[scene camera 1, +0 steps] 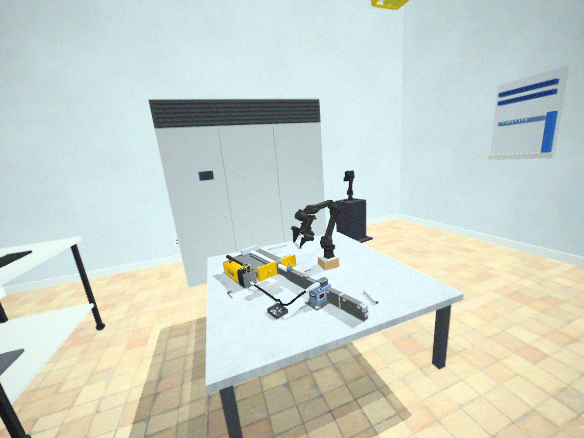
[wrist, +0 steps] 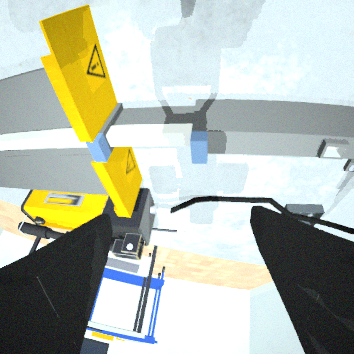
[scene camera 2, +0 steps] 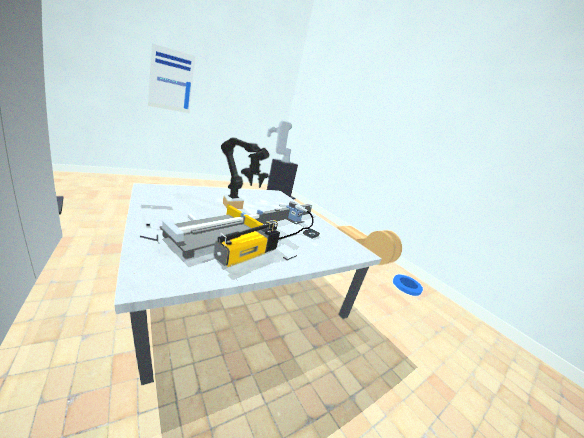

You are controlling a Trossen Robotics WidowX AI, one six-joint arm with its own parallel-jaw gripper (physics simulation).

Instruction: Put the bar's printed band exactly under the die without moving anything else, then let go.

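Frame: origin at the arm's base, x ahead, y left, z up, level; centimetres.
Seen in the pictures: gripper, fingertip midpoint: [scene camera 1: 296,244] [wrist: 180,219] [scene camera 2: 255,187]; arm's base at its link origin: [scene camera 1: 329,256] [scene camera 2: 233,196].
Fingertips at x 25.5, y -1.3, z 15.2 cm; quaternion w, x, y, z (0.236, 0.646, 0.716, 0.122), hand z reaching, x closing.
Pixels of each thing's middle, then the offset from my fingertips to it. "pt": a spot on its surface instead. Level surfaces: height alone.
- blue block at a spot on its surface: [wrist: 199,147] [scene camera 1: 290,266] pt dy +0.8, dx +6.6, dz -12.7 cm
- blue piece at a spot on its surface: [wrist: 99,147] pt dy -11.2, dx +8.4, dz -12.8 cm
- larger guard plate at a spot on its surface: [wrist: 82,95] pt dy -12.6, dx +2.3, dz -14.6 cm
- yellow housing at the middle of its body: [wrist: 80,217] [scene camera 2: 249,241] [scene camera 1: 238,269] dy -24.1, dx +34.2, dz -15.5 cm
- blue unit at a spot on its surface: [scene camera 1: 318,296] pt dy +35.8, dx +10.4, dz -16.0 cm
- black cabled box at a spot on its surface: [scene camera 1: 277,311] [scene camera 2: 310,234] pt dy +26.1, dx +30.2, dz -21.8 cm
- table at its surface level: dz -22.0 cm
A long white bar [scene camera 1: 263,256] [scene camera 2: 212,224] [wrist: 155,135] lies along the grey machine rail [scene camera 1: 350,304] [wrist: 280,112] and passes between two yellow guard plates. A blue block [scene camera 1: 289,268] [wrist: 199,147] is at the bar's end in the wrist view. Another blue piece [wrist: 99,147] sits at the gap between the guards. I cannot make out the printed band, nor tell for sure which part is the die. My gripper [scene camera 1: 299,244] [scene camera 2: 255,185] [wrist: 180,219] is open and empty, above the table near the arm's base, apart from the bar.
The larger guard plate [wrist: 82,95] and smaller one [wrist: 122,175] rise across the bar. A yellow housing [scene camera 1: 232,270] [scene camera 2: 245,250] stands beside the rail. A blue unit [scene camera 1: 318,296] [scene camera 2: 295,213] and a black cabled box [scene camera 1: 277,311] [scene camera 2: 311,233] are farther along the table [scene camera 1: 240,350].
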